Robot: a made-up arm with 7 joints.
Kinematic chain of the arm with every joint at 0, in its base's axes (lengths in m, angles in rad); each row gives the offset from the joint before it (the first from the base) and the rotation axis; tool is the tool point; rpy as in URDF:
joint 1: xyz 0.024 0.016 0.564 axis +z
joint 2: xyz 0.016 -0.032 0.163 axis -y
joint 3: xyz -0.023 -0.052 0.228 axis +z
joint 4: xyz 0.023 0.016 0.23 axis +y
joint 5: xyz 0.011 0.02 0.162 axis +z
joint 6: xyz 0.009 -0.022 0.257 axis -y
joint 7: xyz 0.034 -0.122 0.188 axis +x
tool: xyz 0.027 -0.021 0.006 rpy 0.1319 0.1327 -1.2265
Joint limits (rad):
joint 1: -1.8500..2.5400
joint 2: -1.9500..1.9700
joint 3: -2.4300..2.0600
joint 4: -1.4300..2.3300
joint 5: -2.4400..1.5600
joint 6: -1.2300..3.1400
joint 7: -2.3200..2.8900
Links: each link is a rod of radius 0.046 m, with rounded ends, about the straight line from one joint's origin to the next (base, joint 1, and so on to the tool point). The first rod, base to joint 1, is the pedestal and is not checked.
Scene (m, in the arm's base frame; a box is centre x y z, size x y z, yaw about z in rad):
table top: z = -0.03
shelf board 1: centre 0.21 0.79 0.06 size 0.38 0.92 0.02 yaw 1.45
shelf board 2: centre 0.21 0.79 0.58 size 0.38 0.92 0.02 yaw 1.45
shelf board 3: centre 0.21 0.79 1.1 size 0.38 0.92 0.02 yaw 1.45
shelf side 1: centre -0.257 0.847 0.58 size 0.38 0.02 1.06 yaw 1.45
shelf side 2: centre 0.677 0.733 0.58 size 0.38 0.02 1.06 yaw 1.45
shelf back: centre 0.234 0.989 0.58 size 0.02 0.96 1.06 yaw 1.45
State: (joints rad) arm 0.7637 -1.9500 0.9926 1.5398 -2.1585 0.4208 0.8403
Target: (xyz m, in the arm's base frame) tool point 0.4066 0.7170 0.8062
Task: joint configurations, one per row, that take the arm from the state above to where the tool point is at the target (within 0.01 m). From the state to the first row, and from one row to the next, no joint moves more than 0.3 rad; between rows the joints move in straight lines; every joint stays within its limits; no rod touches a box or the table.
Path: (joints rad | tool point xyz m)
1: 0.6604 -1.9017 0.8765 1.7472 -2.1549 0.4206 0.8565 | 0.0134 0.6301 0.3046
2: 0.5571 -1.8535 0.7604 1.9546 -2.1512 0.4205 0.8726 | 0.0018 0.5253 0.3024
3: 0.4538 -1.8052 0.6443 2.1621 -2.1476 0.4203 0.8888 | -0.0102 0.4172 0.3136
4: 0.2005 -1.7764 0.8870 2.1613 -2.2174 0.5249 0.8919 | 0.1026 0.5042 0.4657
5: -0.0529 -1.7475 1.1298 2.1606 -2.2873 0.6295 0.8949 | 0.2468 0.5063 0.6353
6: -0.3062 -1.7187 1.3725 2.1599 -2.3572 0.7342 0.8980 | 0.3706 0.4202 0.8062
7: -0.1037 -1.6819 1.3945 1.9644 -2.3163 0.6737 0.8824 | 0.4000 0.5184 0.7932
8: 0.0987 -1.6452 1.4165 1.7688 -2.2755 0.6132 0.8669 | 0.4125 0.6184 0.7933
9: 0.3012 -1.6085 1.4385 1.5733 -2.2346 0.5528 0.8513 | 0.4066 0.7170 0.8062

